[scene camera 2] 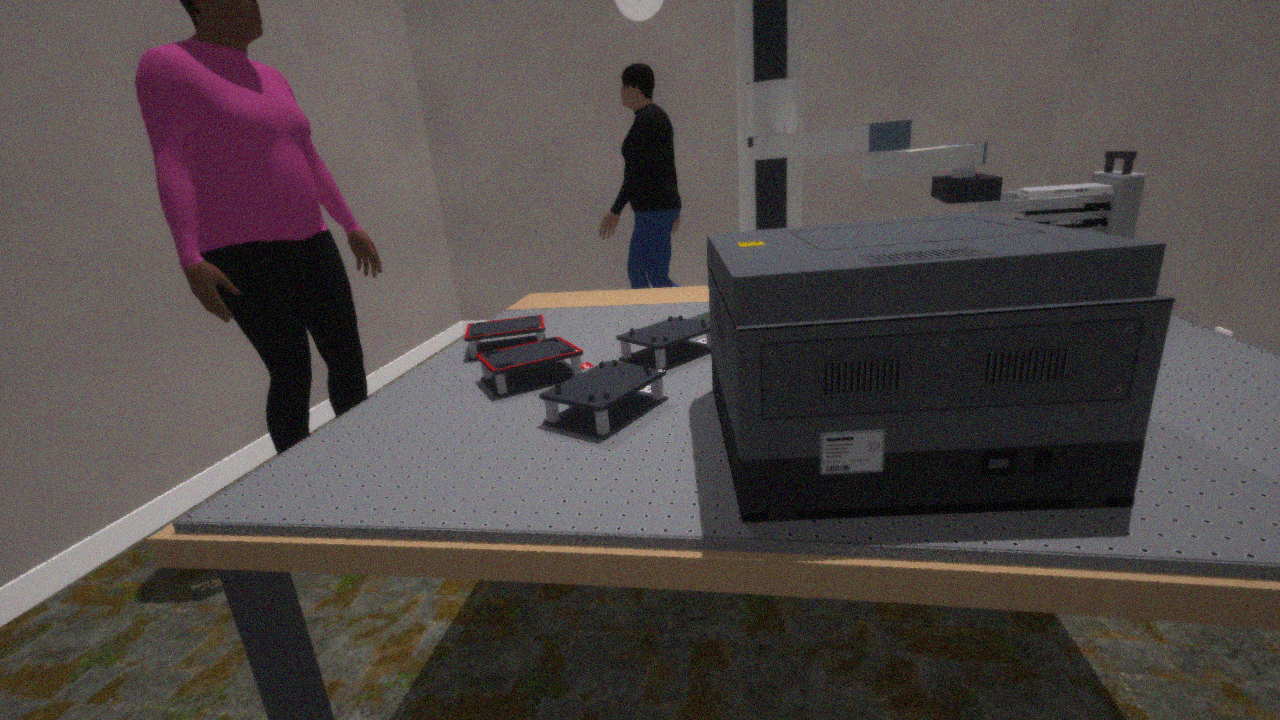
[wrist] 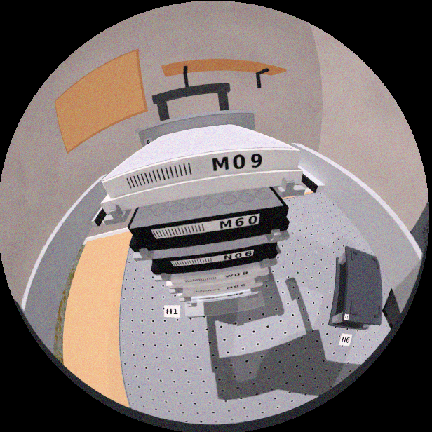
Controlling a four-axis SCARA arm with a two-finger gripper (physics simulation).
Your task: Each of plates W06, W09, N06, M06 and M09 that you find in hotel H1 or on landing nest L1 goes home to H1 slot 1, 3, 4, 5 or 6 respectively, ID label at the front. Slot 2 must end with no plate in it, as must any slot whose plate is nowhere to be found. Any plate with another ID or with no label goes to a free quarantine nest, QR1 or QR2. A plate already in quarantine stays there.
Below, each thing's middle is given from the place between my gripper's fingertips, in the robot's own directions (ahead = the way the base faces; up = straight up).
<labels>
Now: hand 10 mm below the white plate M09 (scene camera 2: 1088, 189). From my hand the other things lie so: pale plate W09 (wrist: 244, 271): 70 mm below; then black plate M60 (wrist: 224, 216): 20 mm below; then black plate N06 (wrist: 223, 254): 40 mm below.
</labels>
